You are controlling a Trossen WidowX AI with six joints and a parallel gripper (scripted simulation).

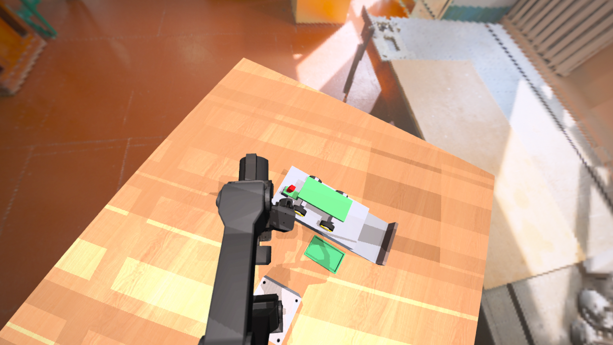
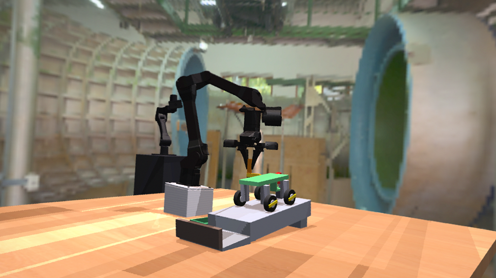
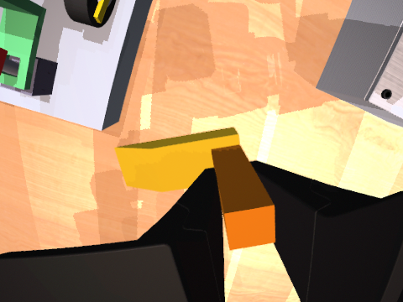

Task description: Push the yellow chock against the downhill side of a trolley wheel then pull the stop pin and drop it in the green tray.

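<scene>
The trolley is 140 mm ahead of my gripper tip, 130 mm to the right of it and 60 mm below it. Also, from my gripper tip: yellow chock (20 mm ahead, 10 mm to the left, 10 mm below); then stop pin (130 mm ahead, 30 mm to the right, 40 mm below); then grey ramp (140 mm ahead, 140 mm to the right, 120 mm below).
</scene>
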